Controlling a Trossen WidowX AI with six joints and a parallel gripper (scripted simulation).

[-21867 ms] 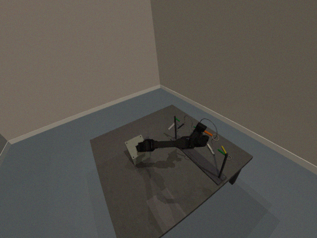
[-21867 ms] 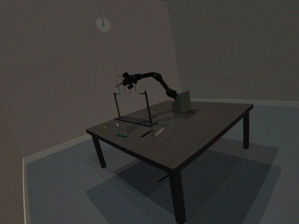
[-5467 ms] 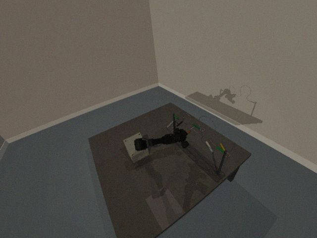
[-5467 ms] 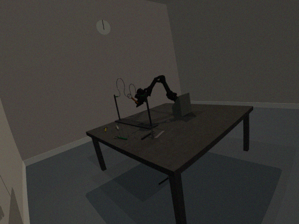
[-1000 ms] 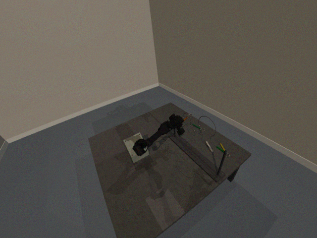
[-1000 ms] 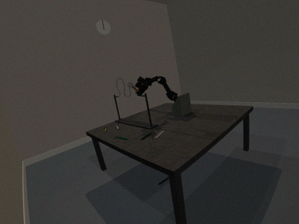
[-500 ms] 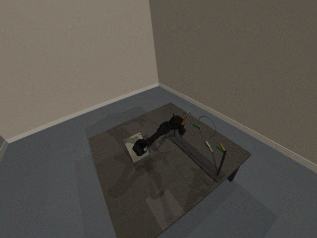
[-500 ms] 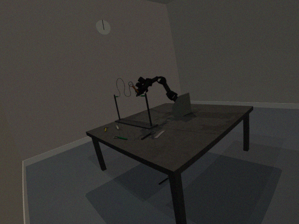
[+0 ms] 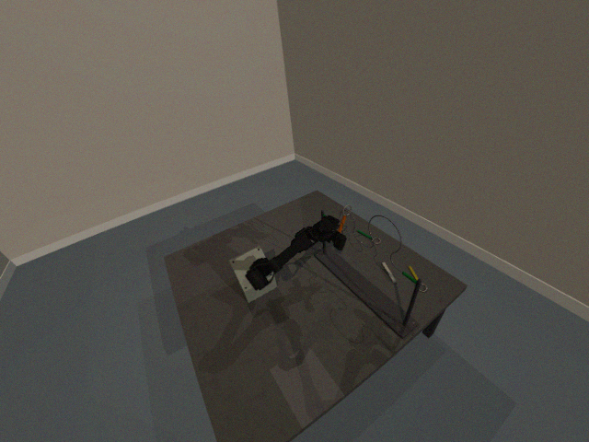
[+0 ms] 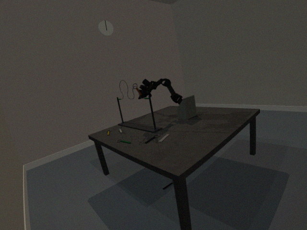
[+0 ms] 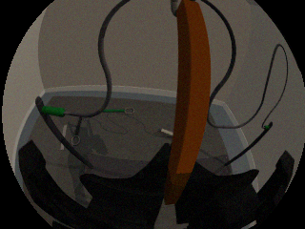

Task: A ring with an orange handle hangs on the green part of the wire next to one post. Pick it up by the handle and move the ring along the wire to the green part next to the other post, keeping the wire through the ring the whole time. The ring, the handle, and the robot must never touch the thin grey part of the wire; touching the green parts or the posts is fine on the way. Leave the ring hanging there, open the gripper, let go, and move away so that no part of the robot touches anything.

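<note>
Right now my gripper tip is 9 cm below the ring with orange handle and 1 cm to the right of it. Round my gripper tip: green-handled ring 34 cm ahead, 29 cm below, 14 cm to the left; then black-handled ring 34 cm to the left, 29 cm below, 16 cm ahead; then white piece 28 cm below, 20 cm ahead, 13 cm to the right.
</note>
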